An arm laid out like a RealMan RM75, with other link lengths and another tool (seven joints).
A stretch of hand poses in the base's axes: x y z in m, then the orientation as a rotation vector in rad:
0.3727, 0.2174, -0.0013, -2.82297, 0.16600, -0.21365
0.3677, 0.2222, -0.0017, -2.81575, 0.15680, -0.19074
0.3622, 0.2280, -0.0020, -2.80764, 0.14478, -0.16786
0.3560, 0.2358, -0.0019, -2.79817, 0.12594, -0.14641
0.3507, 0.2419, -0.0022, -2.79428, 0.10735, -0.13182
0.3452, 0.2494, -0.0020, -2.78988, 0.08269, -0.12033
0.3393, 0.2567, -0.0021, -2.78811, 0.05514, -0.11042
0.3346, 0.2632, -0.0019, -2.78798, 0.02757, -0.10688
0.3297, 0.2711, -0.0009, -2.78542, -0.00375, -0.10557
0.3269, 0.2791, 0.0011, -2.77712, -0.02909, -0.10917
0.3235, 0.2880, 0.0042, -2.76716, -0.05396, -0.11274
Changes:
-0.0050, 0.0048, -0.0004, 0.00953, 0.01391, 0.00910
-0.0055, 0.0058, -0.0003, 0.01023, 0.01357, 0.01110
-0.0062, 0.0078, 0.0001, 0.01127, 0.01177, 0.01574
-0.0053, 0.0061, -0.0003, 0.00497, 0.00755, 0.01472
-0.0055, 0.0075, 0.0002, 0.00508, 0.00467, 0.01860
-0.0059, 0.0073, -0.0001, 0.00210, 0.00339, 0.02040
-0.0047, 0.0065, 0.0002, -0.00010, -0.00095, 0.01960
-0.0049, 0.0079, 0.0010, 0.00189, -0.00305, 0.02200
-0.0028, 0.0080, 0.0020, 0.00737, -0.00588, 0.01747
-0.0034, 0.0089, 0.0031, 0.00884, -0.00586, 0.01728

